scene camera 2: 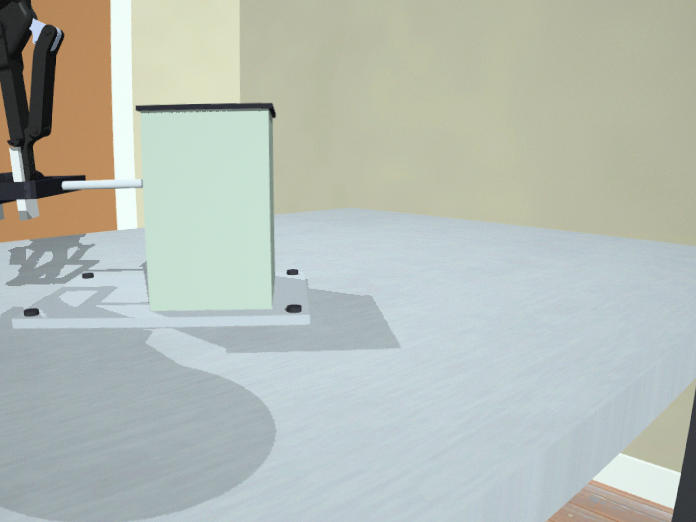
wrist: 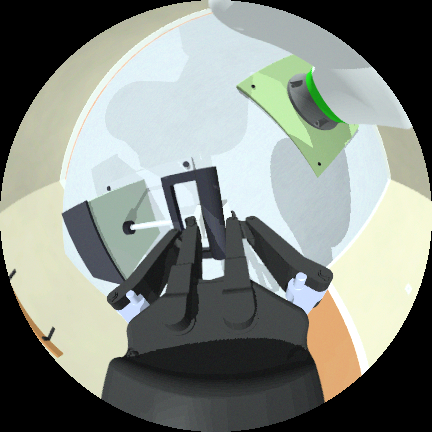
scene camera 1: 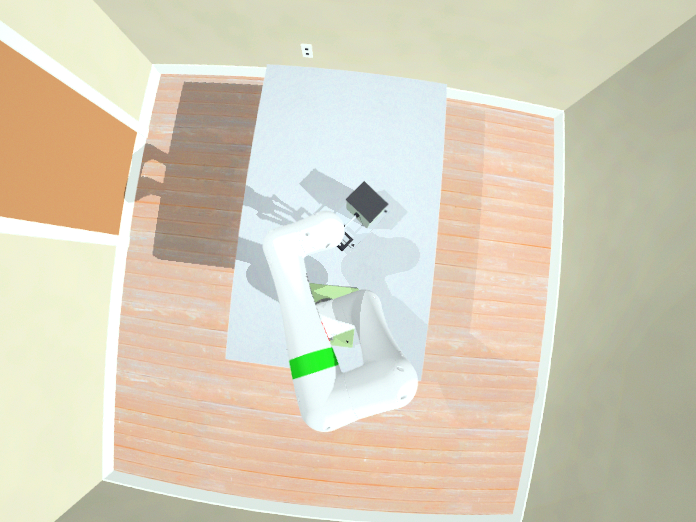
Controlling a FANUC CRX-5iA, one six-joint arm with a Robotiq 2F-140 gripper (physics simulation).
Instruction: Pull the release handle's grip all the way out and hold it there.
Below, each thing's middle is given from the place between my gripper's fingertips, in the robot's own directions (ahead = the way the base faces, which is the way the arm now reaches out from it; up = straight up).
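Base plate (scene camera 2: 90, 301): from my hand, 140 mm ahead, 70 mm to the right, 70 mm below.
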